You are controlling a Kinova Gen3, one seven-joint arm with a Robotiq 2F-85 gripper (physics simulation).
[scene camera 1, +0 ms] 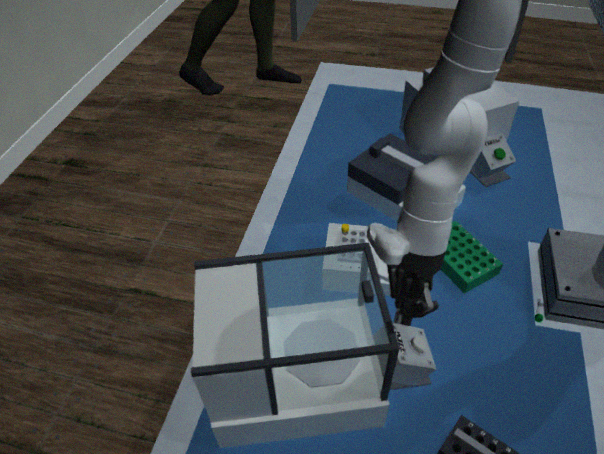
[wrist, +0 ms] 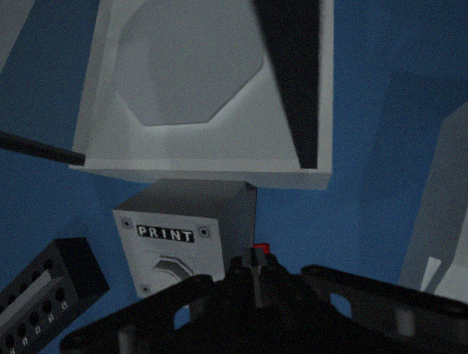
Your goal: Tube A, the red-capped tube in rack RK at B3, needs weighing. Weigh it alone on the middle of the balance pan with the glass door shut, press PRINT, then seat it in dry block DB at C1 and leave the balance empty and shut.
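Places are measured from the arm's base along level axes (x ahead, y left, z up), in centimetres.
Pixels of known places: gripper, fingertip midpoint: (wrist: 253,262).
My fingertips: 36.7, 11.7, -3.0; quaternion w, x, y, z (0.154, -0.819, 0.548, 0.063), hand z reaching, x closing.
Note:
Ahead of a thing's pixels: the offset from my fingertips to its top centre, as dx, dy, dz. "spot": to the spot under its first point.
My gripper (scene camera 1: 403,316) (wrist: 253,262) is shut and empty, low beside the PRINT box {+11.5, +7.6, +18.3} (scene camera 1: 412,362) (wrist: 200,200), near the balance. A red cap (wrist: 261,247), apparently tube A's, shows just beyond my fingertips in the wrist view; the tube's body is hidden behind them. In scene camera 1 the tube does not show. The balance pan (scene camera 1: 322,352) (wrist: 190,60) is bare inside its dark-framed glass case. I cannot tell clearly whether the door is shut. The PRINT button {-2.2, +4.1, +3.5} (scene camera 1: 419,343) (wrist: 172,268) faces up. The white dry block {+5.8, -14.7, +3.0} (scene camera 1: 342,280) stands behind the balance, partly hidden by my arm.
A green rack {-11.4, -18.9, -1.0} (scene camera 1: 467,255) lies right of my wrist. A dark rack {-12.4, +19.2, +0.8} (scene camera 1: 470,437) (wrist: 82,270) sits near the front. A dark-lidded box {-1.5, -35.5, +6.2} (scene camera 1: 380,172) and a device with a green button {spot: -21.1, -43.8, +3.0} (scene camera 1: 499,153) stand farther back. A yellow cap {+10.1, -17.3, +4.7} (scene camera 1: 345,228) stands on the dry block.

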